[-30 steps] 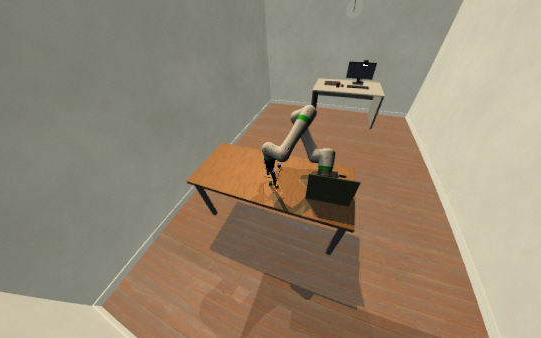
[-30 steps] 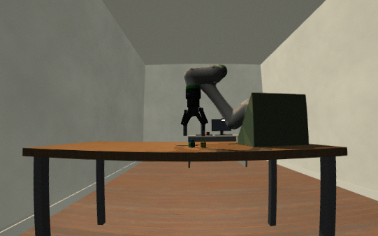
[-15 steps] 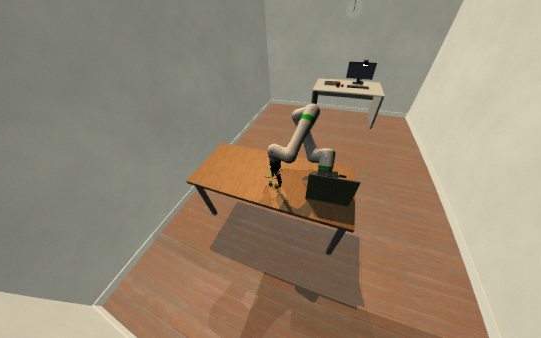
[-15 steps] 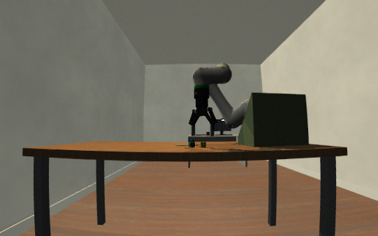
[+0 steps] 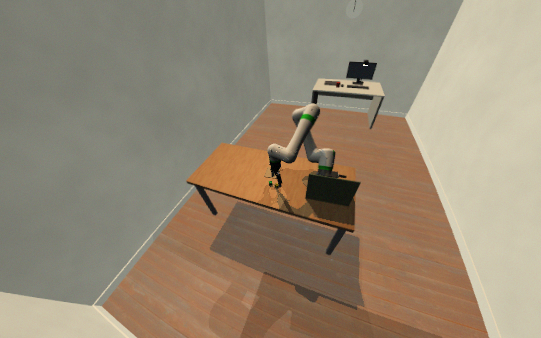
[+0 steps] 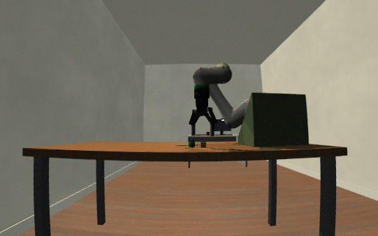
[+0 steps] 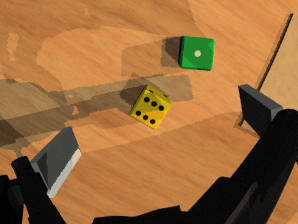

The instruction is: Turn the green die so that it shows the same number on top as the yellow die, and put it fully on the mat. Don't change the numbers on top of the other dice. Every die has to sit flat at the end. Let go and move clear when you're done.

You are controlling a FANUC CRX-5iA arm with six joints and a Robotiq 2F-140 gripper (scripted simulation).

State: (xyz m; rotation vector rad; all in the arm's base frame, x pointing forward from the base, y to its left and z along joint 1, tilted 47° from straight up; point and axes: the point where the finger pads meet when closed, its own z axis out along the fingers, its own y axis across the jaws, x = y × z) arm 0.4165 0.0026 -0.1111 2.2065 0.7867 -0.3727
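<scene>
Now: hand 60 mm above the yellow die and 10 mm to the right of it. Round my hand: blue die (270 mm to the right, 60 mm below, 40 mm ahead); pale mat (160 mm to the right, 90 mm ahead, 70 mm below); green die (60 mm below, 60 mm ahead, 10 mm to the right).
</scene>
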